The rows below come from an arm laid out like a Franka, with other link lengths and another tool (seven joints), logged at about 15 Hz.
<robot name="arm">
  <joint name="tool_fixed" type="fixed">
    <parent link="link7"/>
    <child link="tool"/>
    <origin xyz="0.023 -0.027 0.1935" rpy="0.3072 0 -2.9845"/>
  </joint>
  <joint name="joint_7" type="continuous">
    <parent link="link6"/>
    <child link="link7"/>
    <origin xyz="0 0.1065 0" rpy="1.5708 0 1.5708"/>
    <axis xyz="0 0 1"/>
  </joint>
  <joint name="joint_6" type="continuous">
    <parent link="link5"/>
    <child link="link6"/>
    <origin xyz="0 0 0" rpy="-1.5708 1.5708 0"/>
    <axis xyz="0 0 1"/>
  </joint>
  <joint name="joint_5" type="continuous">
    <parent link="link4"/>
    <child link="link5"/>
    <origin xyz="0.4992 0.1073 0" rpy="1.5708 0 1.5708"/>
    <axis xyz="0 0 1"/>
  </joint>
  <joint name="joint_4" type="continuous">
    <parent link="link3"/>
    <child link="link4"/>
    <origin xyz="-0.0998 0 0" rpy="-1.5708 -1.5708 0"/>
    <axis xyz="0 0 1"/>
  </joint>
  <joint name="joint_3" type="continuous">
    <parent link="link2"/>
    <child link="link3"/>
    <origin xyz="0 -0.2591 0" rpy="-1.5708 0 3.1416"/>
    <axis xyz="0 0 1"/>
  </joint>
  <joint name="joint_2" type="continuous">
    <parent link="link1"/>
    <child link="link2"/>
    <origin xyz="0 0 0" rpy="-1.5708 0 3.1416"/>
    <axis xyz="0 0 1"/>
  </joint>
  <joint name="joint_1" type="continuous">
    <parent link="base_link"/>
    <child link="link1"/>
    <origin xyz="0 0 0.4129" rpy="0 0 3.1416"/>
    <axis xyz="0 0 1"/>
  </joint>
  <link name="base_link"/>
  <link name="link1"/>
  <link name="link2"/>
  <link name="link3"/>
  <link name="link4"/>
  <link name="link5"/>
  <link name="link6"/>
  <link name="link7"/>
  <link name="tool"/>
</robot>
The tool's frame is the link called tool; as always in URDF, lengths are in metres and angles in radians. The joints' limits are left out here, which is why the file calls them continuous.
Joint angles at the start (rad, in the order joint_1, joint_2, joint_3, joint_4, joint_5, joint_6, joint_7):
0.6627 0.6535 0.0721 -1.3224 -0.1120 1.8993 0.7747
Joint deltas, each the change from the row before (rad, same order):
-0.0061 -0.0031 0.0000 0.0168 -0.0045 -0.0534 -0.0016
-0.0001 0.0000 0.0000 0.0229 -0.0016 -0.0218 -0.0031
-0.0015 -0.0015 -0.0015 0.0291 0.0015 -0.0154 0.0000
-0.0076 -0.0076 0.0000 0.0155 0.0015 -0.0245 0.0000
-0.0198 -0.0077 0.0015 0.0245 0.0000 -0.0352 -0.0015
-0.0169 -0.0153 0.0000 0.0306 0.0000 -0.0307 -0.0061
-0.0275 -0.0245 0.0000 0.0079 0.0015 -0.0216 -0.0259
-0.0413 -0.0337 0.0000 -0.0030 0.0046 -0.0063 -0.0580
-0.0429 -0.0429 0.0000 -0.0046 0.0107 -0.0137 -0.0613
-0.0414 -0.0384 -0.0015 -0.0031 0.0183 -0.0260 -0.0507
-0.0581 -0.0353 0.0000 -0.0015 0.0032 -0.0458 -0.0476
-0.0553 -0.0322 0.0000 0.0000 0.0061 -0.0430 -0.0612
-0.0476 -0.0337 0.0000 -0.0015 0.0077 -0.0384 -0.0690
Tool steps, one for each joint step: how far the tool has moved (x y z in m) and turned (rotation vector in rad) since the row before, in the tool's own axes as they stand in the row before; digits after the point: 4 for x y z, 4 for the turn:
-0.0021 -0.0107 -0.0026 0.0300 0.0174 -0.0001
-0.0021 -0.0041 -0.0110 0.0006 -0.0025 -0.0001
-0.0055 -0.0058 -0.0168 -0.0117 -0.0065 0.0089
-0.0054 -0.0098 -0.0102 0.0010 0.0051 0.0091
-0.0129 -0.0177 -0.0116 0.0026 0.0098 0.0181
-0.0131 -0.0199 -0.0227 -0.0108 -0.0035 0.0172
-0.0168 -0.0244 -0.0148 -0.0078 -0.0026 0.0055
-0.0238 -0.0315 -0.0147 -0.0191 -0.0142 -0.0103
-0.0210 -0.0364 -0.0192 -0.0218 -0.0126 -0.0116
-0.0164 -0.0362 -0.0147 -0.0160 0.0040 -0.0060
-0.0210 -0.0491 -0.0056 0.0081 0.0157 0.0078
-0.0164 -0.0464 -0.0049 0.0035 0.0121 -0.0085
-0.0093 -0.0416 -0.0075 -0.0017 0.0042 -0.0227

